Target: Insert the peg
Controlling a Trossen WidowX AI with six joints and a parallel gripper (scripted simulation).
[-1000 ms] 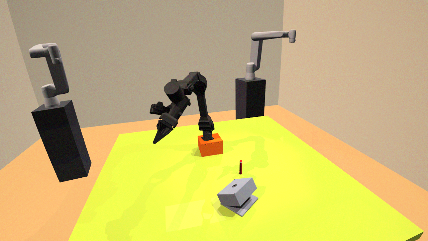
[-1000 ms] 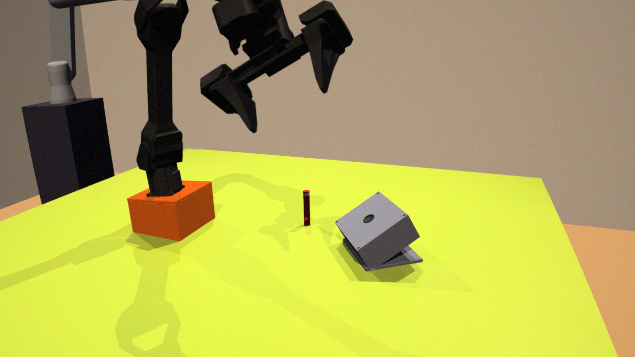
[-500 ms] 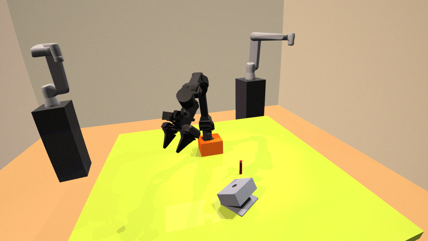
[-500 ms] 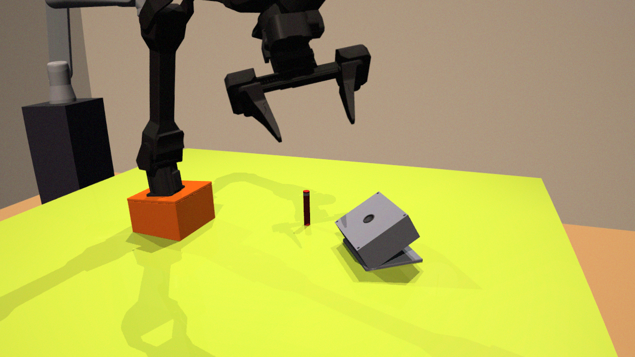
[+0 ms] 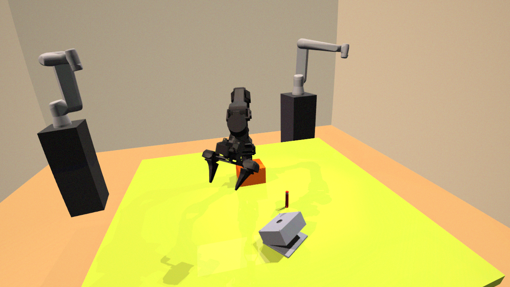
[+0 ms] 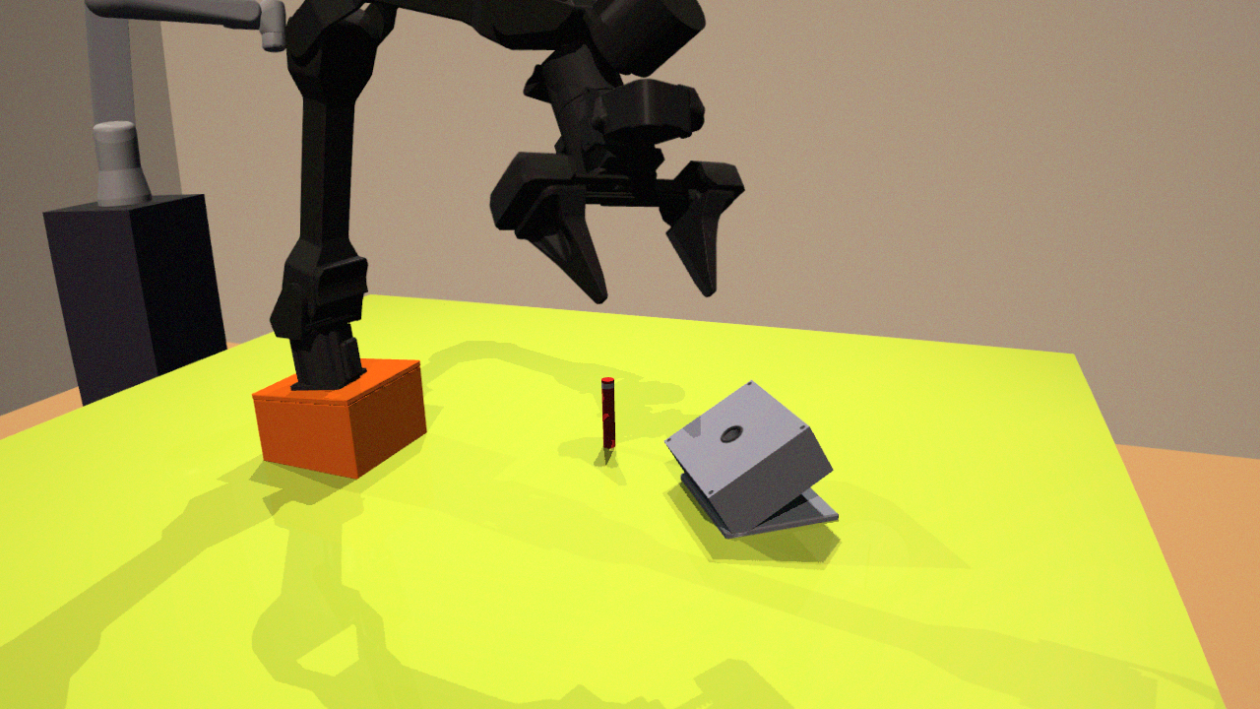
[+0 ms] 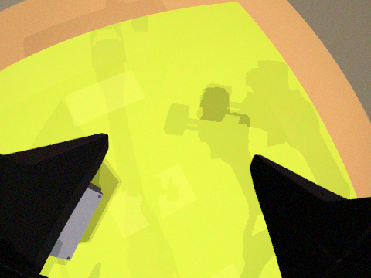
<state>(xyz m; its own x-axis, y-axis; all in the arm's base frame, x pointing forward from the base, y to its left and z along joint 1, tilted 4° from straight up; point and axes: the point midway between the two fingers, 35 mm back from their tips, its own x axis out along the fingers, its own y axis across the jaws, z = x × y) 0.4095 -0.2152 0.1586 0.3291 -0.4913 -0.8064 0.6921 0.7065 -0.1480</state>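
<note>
My gripper tip is 30 cm to the right of the red round peg, 19 cm above it and 10 cm past it. From my gripper tip the other things lie so: grey sloped panel: 20 cm below, 19 cm to the left, 5 cm ahead.
</note>
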